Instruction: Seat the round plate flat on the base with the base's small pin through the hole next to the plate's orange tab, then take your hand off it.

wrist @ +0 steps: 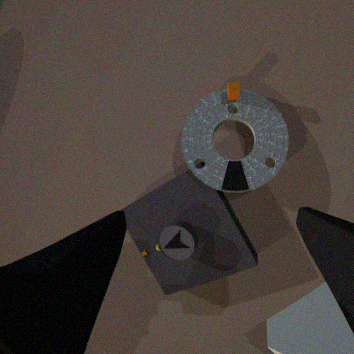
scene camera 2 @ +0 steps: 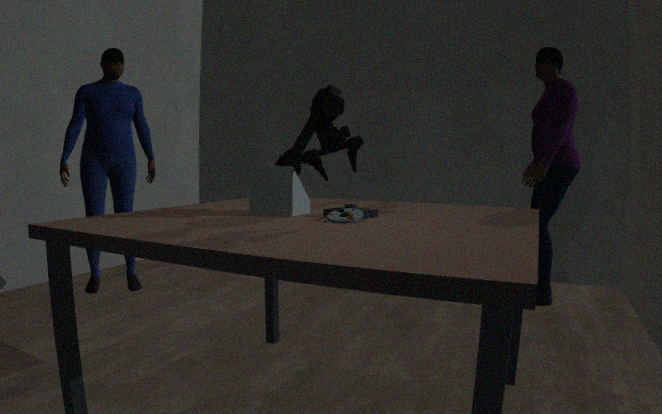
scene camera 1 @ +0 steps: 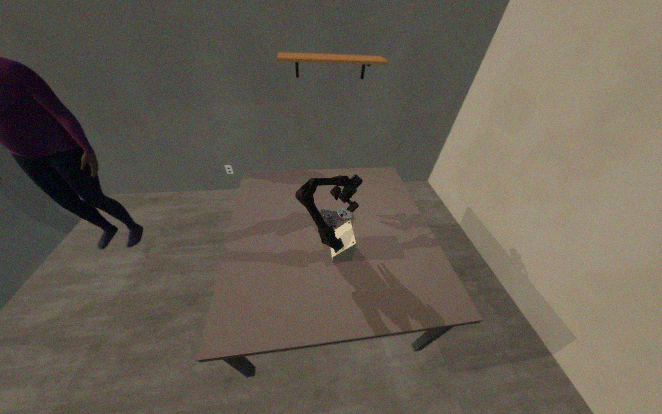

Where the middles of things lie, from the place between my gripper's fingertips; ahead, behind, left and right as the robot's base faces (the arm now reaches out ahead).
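Scene:
Round grey plate (wrist: 269,130): my hand 20 mm short of it, 40 mm to the left of it, 110 mm above it. Dark square base (wrist: 223,248): 10 mm ahead of my hand, 80 mm to the left of it, 120 mm below it.

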